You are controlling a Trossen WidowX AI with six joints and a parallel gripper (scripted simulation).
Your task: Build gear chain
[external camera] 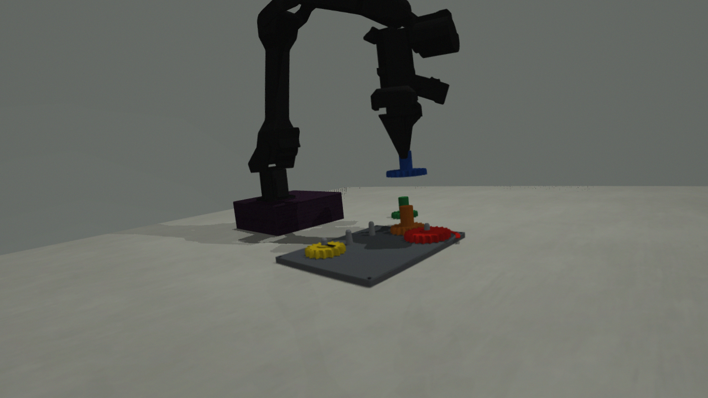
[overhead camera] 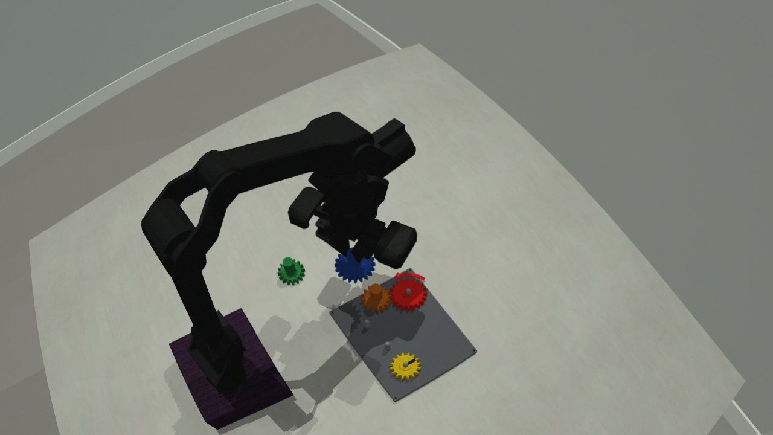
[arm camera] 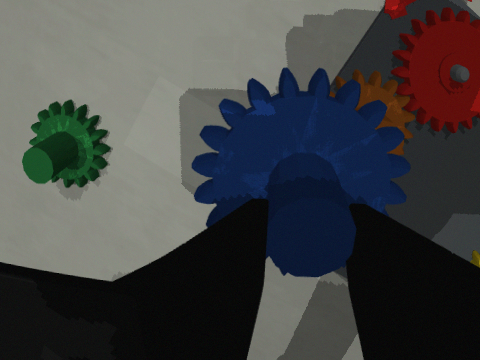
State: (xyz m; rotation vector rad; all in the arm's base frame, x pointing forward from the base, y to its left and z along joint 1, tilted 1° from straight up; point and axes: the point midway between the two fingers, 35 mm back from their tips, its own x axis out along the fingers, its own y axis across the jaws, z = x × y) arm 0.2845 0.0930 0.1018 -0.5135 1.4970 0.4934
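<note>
The orange gear is 90 mm below my gripper tip, 30 mm to the right of it and 20 mm ahead of it. Round my gripper tip: blue gear 10 mm below; red gear 100 mm below, 70 mm ahead, 50 mm to the right; red arrow 110 mm below, 90 mm ahead, 10 mm to the right.
</note>
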